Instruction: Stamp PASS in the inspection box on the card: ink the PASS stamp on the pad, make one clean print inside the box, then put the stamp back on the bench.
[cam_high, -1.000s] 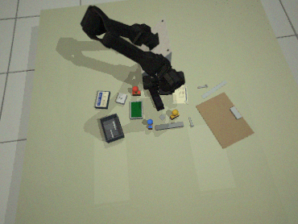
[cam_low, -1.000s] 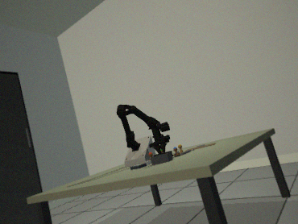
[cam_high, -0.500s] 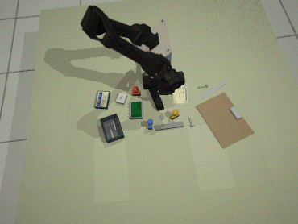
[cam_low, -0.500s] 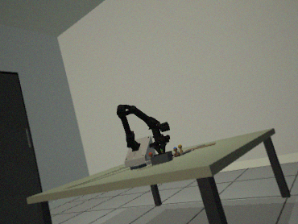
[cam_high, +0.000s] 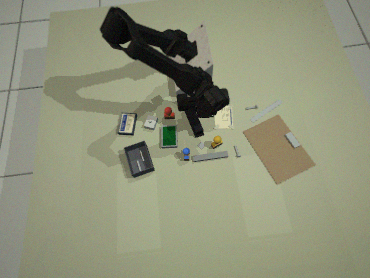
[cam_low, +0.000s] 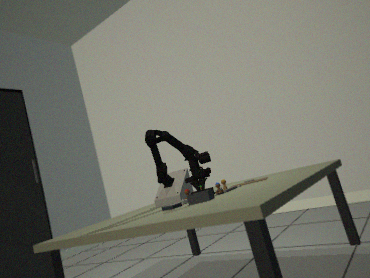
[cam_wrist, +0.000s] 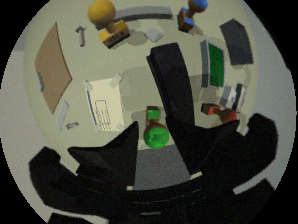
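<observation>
The green-knobbed stamp is 1 cm below my gripper tip. Also, from my gripper tip: red stamp: 13 cm to the right, 1 cm below; then cream card: 8 cm to the left, 3 cm below, 2 cm ahead; then black bar: 4 cm to the right, 3 cm ahead, 1 cm below.
</observation>
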